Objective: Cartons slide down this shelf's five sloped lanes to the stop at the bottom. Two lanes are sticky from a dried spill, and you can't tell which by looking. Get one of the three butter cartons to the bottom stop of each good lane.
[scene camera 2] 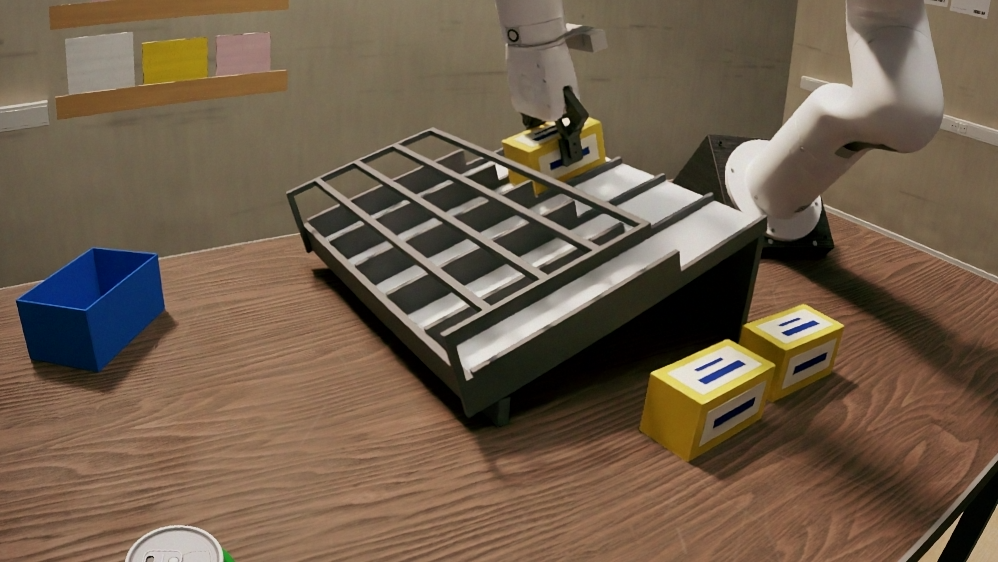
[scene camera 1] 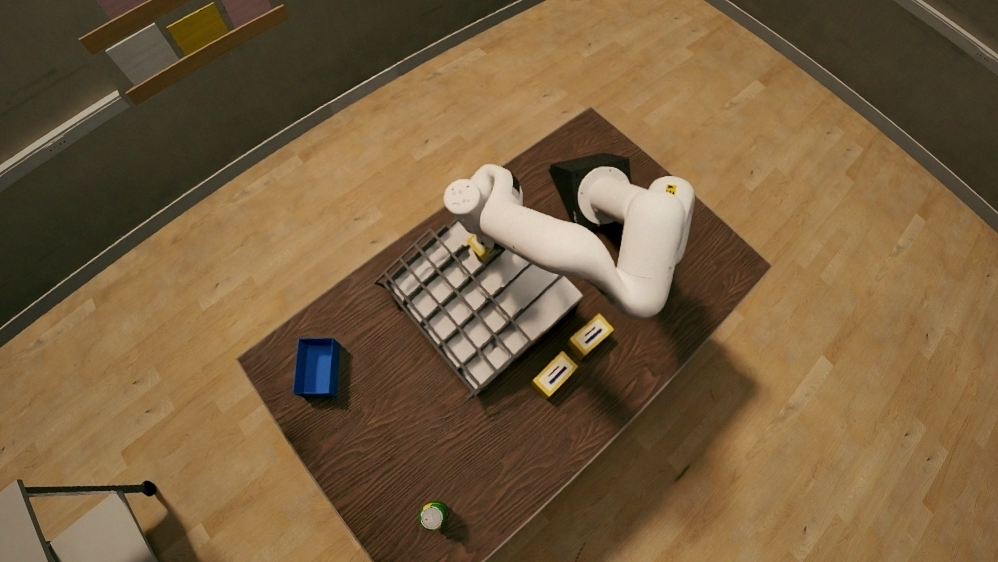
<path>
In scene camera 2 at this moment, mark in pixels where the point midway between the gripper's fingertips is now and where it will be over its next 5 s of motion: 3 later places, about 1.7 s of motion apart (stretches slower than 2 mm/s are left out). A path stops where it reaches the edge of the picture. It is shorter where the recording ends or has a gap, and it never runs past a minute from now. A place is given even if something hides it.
My gripper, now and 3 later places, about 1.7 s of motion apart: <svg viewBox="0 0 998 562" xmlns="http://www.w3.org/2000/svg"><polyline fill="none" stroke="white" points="556,156 555,148 553,137 639,88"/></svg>
</path>
